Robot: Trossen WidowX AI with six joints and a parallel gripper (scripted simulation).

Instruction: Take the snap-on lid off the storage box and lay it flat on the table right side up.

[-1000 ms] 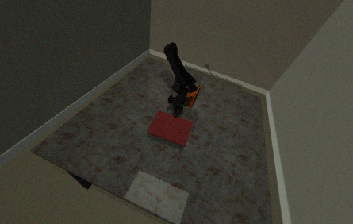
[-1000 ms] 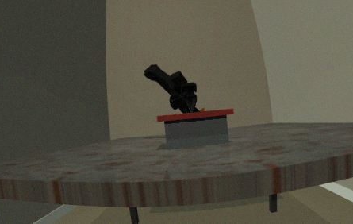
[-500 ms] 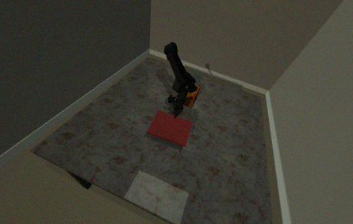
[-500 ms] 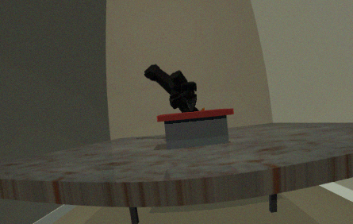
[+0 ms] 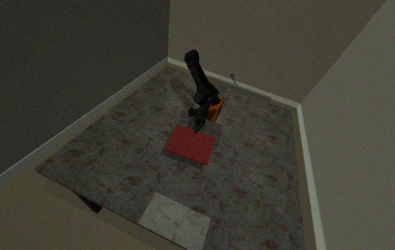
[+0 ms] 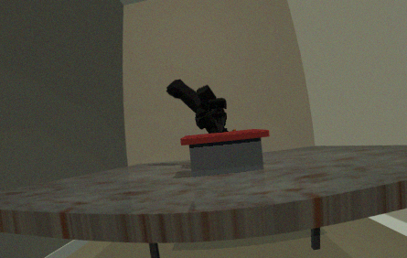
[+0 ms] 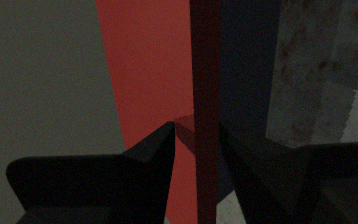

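Right now the red lid is 80 mm ahead of my gripper tip. From my gripper tip the other things lie so: grey-blue storage box 80 mm ahead, 60 mm below.
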